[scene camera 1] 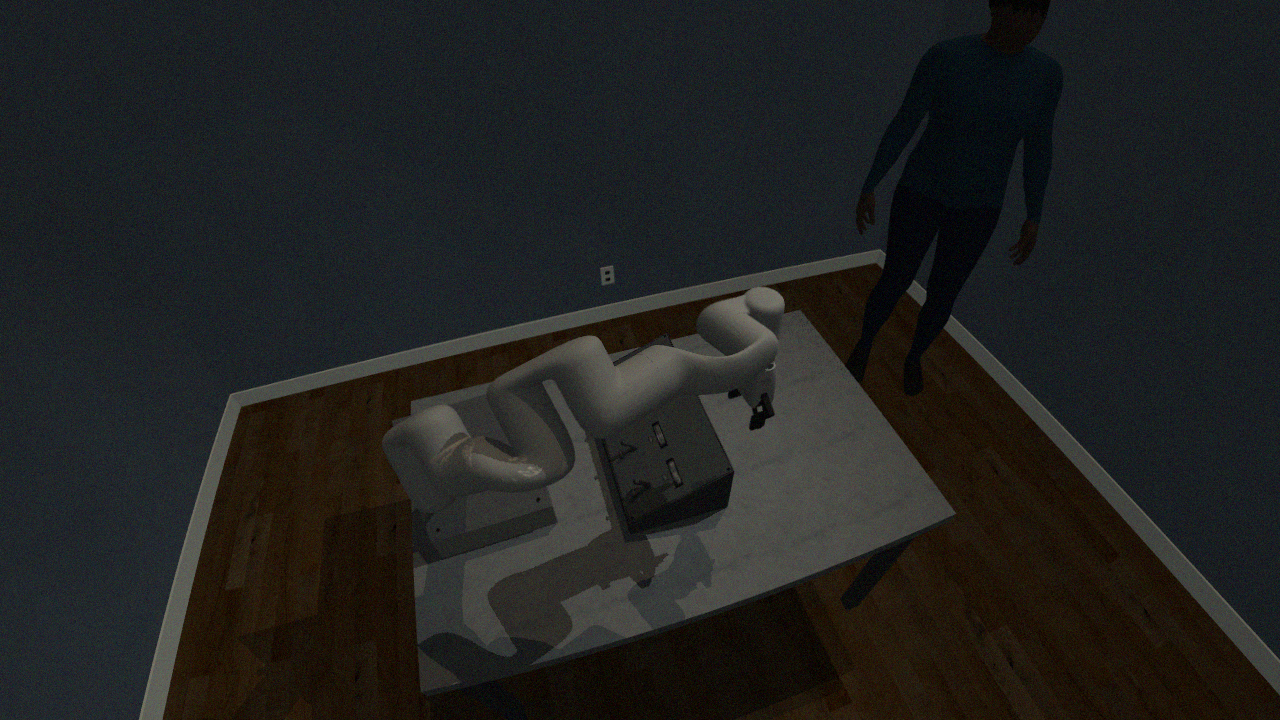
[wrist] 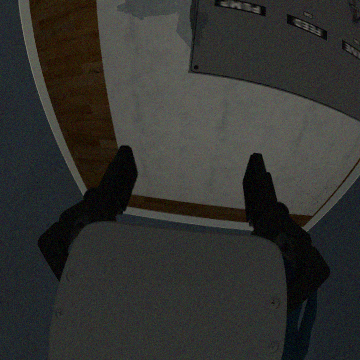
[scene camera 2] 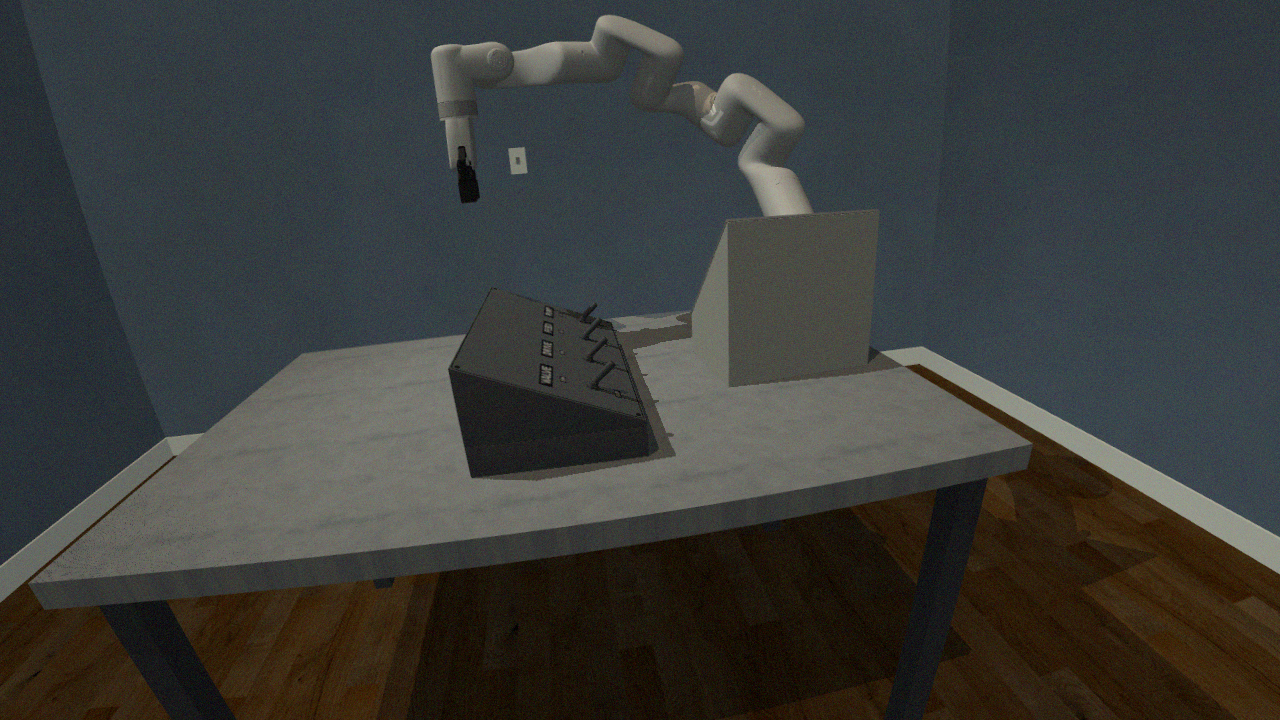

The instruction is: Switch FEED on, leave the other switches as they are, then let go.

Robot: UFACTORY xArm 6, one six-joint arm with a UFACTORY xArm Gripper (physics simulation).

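Frame: origin at the arm's base, x ahead, y left, z up, level; centimetres.
Seen in the pictures: gripper, between the fingertips: point(scene camera 1: 745, 411) point(wrist: 189, 162) point(scene camera 2: 471, 200); arm's base, origin of its link: point(scene camera 2: 804, 252).
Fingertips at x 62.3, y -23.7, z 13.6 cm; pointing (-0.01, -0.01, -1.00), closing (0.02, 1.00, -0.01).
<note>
Offsets run from my fingertips to a thing's top centre. Level surfaces: height alone.
A dark sloped switch panel point(scene camera 1: 702, 443) point(scene camera 2: 510, 335) point(wrist: 250, 47) stands on the table. Several levers rise from its low side, among them one near lever {dy +42.9, dx -17.4, dz -22.8 cm} point(scene camera 2: 604, 374) in scene camera 2; their on or off states cannot be told. In the wrist view a blurred label {dy +18.2, dx -11.6, dz -23.4 cm} point(wrist: 306, 26) looks to read FEED, second from the left between two other labels point(wrist: 240, 6) point(wrist: 352, 48); its lever is out of that view. My gripper point(scene camera 1: 749, 409) point(scene camera 2: 469, 198) point(wrist: 189, 162) is open and empty, high above the table beyond the panel's tall side, touching nothing.
The pale table {dz -35.6 cm} point(scene camera 1: 805, 483) point(scene camera 2: 340, 465) point(wrist: 170, 110) carries a grey wedge-shaped base block point(scene camera 1: 496, 528) point(scene camera 2: 801, 304) under my arm. My forearm point(scene camera 1: 644, 380) point(scene camera 2: 554, 64) passes above the panel. A person point(scene camera 1: 984, 125) stands beyond the table's far end.
</note>
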